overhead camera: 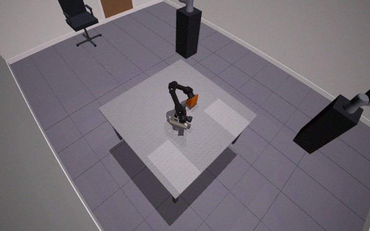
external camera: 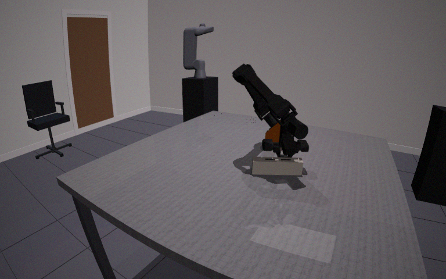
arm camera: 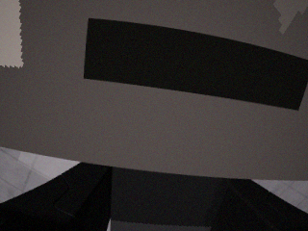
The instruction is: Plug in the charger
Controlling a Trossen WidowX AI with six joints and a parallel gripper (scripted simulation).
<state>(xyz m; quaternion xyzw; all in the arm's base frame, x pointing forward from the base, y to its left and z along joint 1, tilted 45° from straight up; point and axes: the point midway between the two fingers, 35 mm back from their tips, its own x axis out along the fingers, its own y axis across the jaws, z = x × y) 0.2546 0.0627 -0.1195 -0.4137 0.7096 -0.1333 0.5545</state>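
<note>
My gripper tip is now 10 mm short of the black two-prong charger, 10 mm to the right of it and 10 mm below it.
</note>
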